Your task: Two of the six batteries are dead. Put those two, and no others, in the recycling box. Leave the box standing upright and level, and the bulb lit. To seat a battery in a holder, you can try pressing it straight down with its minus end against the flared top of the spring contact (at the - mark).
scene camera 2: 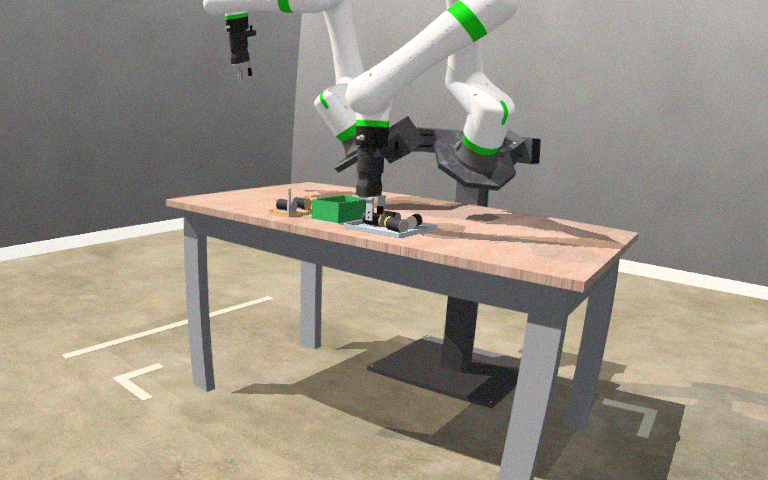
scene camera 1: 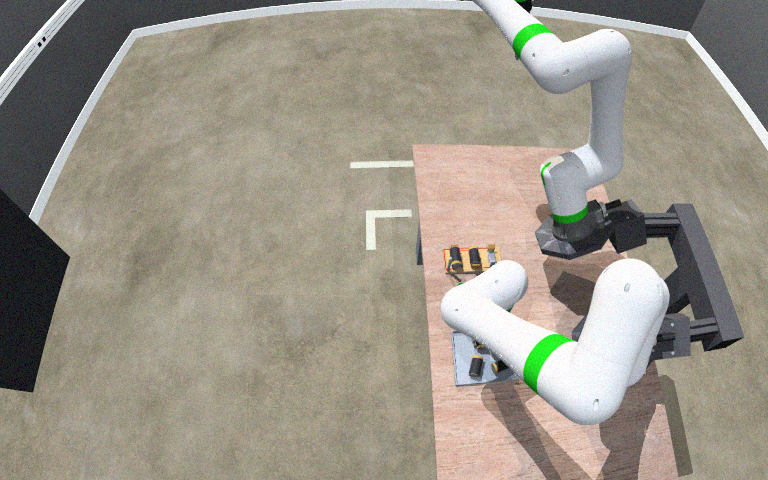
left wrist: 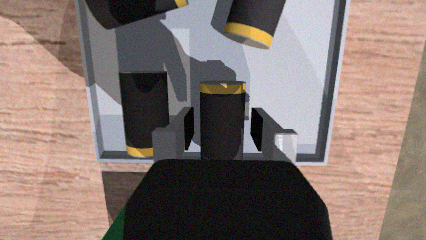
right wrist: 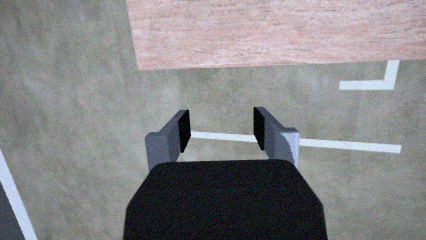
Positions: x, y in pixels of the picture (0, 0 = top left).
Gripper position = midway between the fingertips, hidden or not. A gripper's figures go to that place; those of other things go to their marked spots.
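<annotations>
There's a green recycling box (scene camera 2: 336, 213) sitting 163 cm from the lens, and my left gripper (scene camera 2: 374, 219) is 163 cm from the lens as well.
</annotations>
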